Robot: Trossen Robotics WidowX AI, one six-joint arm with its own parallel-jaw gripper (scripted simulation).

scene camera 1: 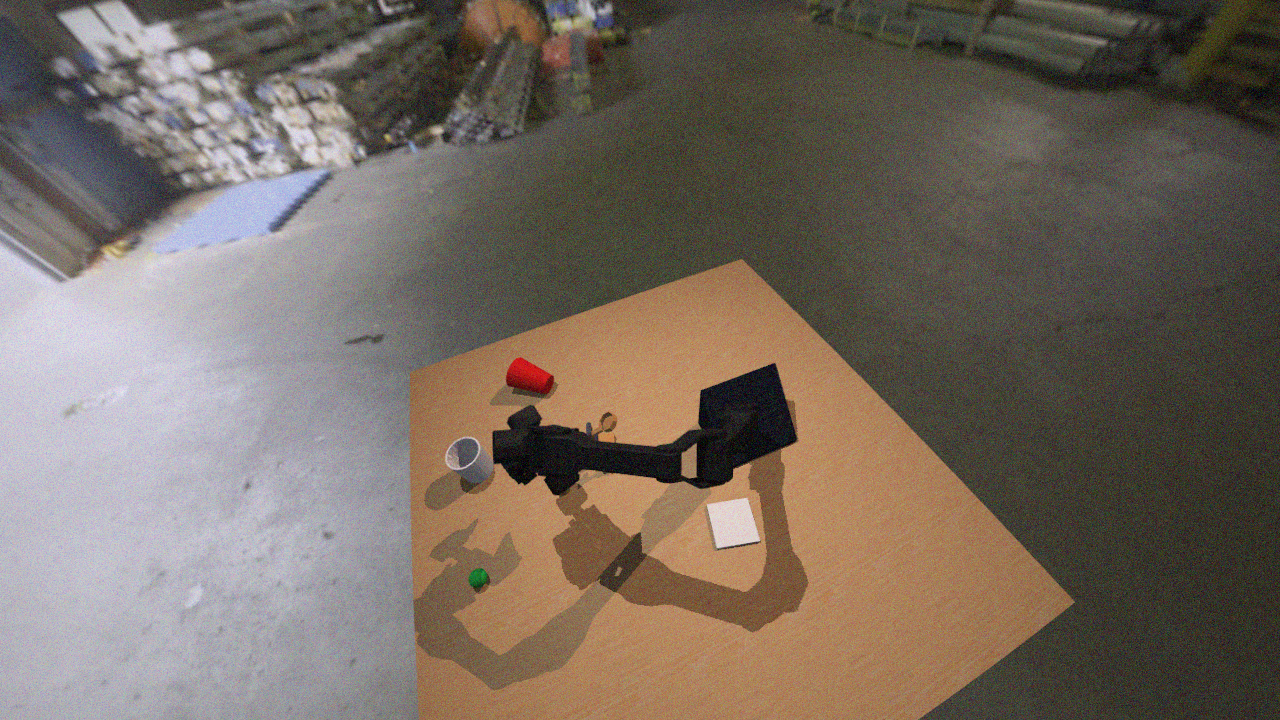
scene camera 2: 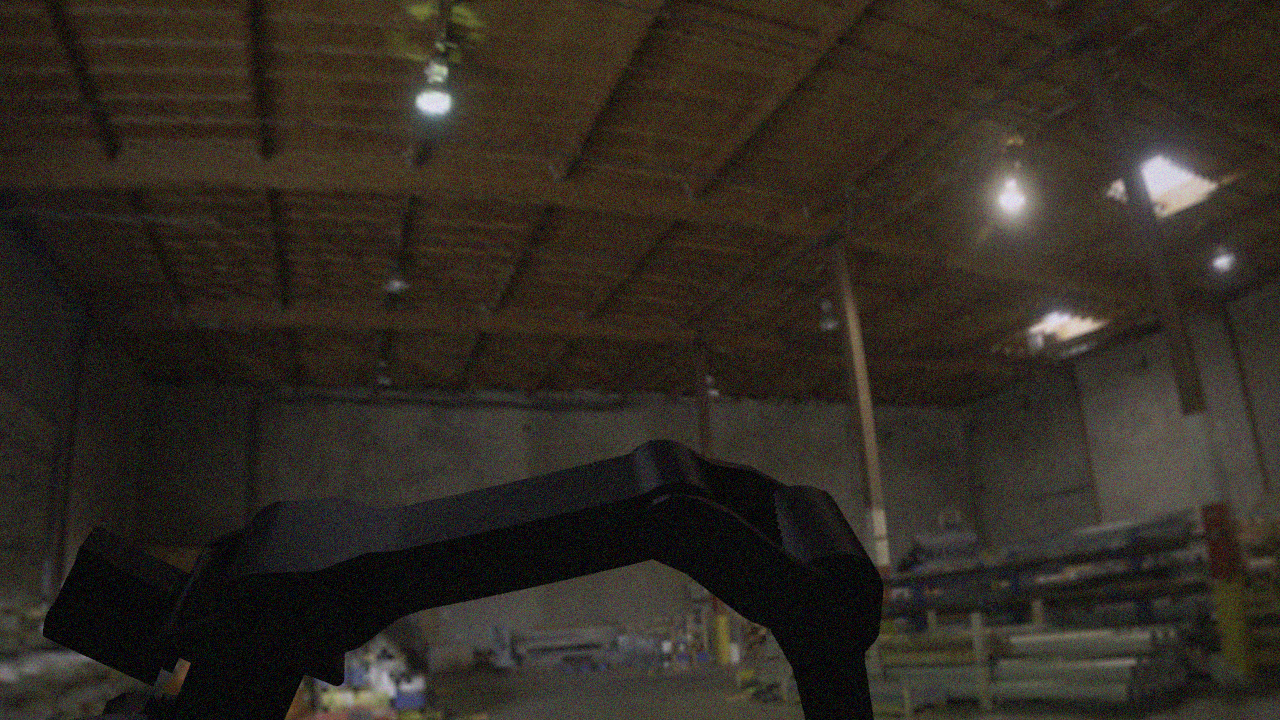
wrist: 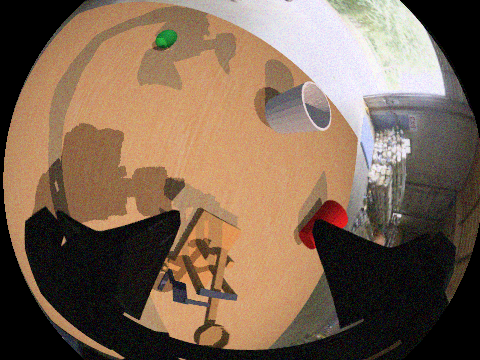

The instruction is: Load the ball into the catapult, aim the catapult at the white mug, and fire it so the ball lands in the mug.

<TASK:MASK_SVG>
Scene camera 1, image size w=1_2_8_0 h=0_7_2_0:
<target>gripper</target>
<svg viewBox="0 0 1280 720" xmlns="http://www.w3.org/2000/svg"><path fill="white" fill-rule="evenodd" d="M580 476L576 473L564 478L546 477L544 482L553 495L559 495L580 480ZM502 464L510 477L515 479L518 484L523 483L527 485L529 481L537 477L536 473L529 472L528 461ZM542 417L534 406L529 405L519 412L510 415L506 423L510 429L528 428L528 426L536 427L541 424Z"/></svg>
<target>white mug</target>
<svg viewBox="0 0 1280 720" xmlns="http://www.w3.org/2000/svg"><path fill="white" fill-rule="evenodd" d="M457 439L451 444L445 454L448 468L472 483L478 484L485 481L493 470L492 458L489 457L475 438L464 437Z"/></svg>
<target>red cup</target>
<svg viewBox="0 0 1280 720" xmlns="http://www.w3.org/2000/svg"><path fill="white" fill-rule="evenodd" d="M515 359L506 375L506 384L509 387L547 394L551 390L554 382L552 375L521 357Z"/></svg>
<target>white square pad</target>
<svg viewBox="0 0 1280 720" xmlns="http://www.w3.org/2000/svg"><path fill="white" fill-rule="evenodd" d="M747 498L706 505L717 546L716 549L760 542Z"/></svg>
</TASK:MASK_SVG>
